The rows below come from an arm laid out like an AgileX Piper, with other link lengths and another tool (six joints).
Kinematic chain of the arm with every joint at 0, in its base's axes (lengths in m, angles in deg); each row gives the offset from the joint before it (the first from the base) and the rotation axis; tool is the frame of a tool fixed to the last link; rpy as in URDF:
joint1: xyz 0 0 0.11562 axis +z
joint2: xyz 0 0 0 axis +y
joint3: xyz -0.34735 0 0.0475 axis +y
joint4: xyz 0.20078 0 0.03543 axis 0.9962 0 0.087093
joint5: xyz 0 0 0 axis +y
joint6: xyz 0.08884 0 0.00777 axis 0.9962 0 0.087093
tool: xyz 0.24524 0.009 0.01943 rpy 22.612 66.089 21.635
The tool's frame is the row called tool.
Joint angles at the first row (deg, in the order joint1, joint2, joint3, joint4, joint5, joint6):
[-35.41 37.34 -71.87 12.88 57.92 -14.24]
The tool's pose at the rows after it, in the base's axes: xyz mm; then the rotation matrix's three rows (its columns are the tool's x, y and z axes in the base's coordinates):
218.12 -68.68 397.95; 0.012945 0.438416 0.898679; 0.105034 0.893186 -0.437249; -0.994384 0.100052 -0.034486
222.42 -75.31 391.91; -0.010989 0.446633 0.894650; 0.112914 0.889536 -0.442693; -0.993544 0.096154 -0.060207
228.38 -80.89 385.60; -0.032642 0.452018 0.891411; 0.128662 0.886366 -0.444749; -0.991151 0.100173 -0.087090
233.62 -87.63 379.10; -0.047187 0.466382 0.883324; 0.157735 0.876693 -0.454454; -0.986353 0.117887 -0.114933
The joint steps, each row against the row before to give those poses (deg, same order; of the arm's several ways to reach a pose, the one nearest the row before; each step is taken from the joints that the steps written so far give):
[0.00 1.67 0.00 -0.30 0.00 0.83]
[0.00 1.42 0.00 -0.60 0.00 0.03]
[0.00 1.60 0.04 -0.21 -0.12 0.17]
[0.00 1.62 0.02 -0.51 -0.12 1.33]

